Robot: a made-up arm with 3 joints.
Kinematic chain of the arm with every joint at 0, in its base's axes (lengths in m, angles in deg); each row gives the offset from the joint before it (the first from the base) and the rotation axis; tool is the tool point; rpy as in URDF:
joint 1: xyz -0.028 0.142 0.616 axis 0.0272 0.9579 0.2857
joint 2: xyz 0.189 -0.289 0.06 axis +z
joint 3: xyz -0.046 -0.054 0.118 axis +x
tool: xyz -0.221 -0.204 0.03 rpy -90 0 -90
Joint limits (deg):
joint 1: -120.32..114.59
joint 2: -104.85..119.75
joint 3: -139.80..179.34
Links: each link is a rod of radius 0.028 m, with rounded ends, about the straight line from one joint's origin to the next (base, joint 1, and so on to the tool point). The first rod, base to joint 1, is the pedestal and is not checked.
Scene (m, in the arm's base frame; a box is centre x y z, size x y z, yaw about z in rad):
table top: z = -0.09
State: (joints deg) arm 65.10 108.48 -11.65
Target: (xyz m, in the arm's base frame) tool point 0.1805 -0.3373 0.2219
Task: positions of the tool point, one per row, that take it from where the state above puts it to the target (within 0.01 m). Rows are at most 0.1 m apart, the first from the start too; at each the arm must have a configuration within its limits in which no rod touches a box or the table.
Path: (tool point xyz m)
1: 0.4564 -0.1680 0.1633
2: 0.3875 -0.2160 0.1405
3: 0.3147 -0.2645 0.1429
4: 0.2438 -0.3071 0.1710
5: 0.1805 -0.3373 0.2219

